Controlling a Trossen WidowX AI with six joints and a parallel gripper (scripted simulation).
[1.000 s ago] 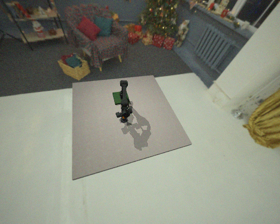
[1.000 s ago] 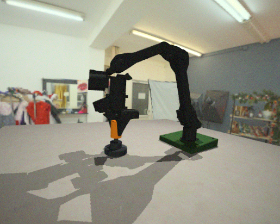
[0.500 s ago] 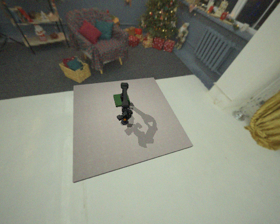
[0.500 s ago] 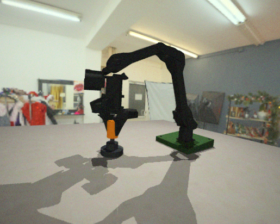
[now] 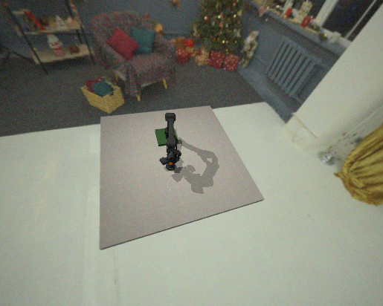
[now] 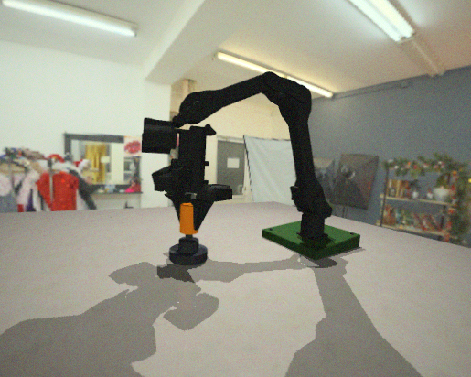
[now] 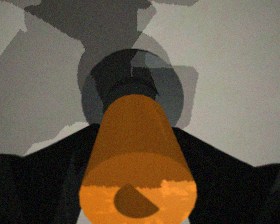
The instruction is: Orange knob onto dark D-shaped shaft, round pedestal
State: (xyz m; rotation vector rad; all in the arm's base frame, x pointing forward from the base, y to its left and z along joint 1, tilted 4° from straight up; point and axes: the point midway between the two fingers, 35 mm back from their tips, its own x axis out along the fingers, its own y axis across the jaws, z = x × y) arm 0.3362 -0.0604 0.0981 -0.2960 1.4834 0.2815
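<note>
Right now my gripper tip is 2 cm below the orange knob. Round my gripper tip: dark round pedestal (4 cm below).
</note>
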